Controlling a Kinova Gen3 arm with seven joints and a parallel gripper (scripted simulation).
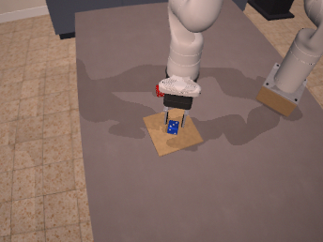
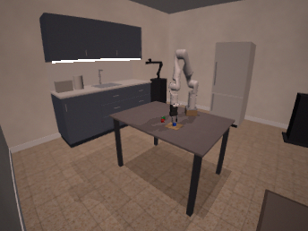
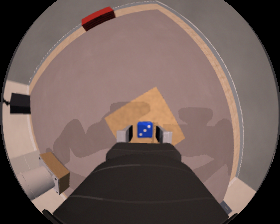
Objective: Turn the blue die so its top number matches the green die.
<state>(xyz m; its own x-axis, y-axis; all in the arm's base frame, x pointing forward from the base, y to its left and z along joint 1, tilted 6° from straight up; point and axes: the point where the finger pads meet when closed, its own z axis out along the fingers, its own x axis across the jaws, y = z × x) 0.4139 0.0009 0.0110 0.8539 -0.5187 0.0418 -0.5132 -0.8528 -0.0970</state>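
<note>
Right now my hand is 4 cm above the blue die. Round my hand: red die: 15 cm to the right, 5 cm below, 2 cm behind; tan mat: 6 cm below; green die: 18 cm to the right, 8 cm behind, 5 cm below.
</note>
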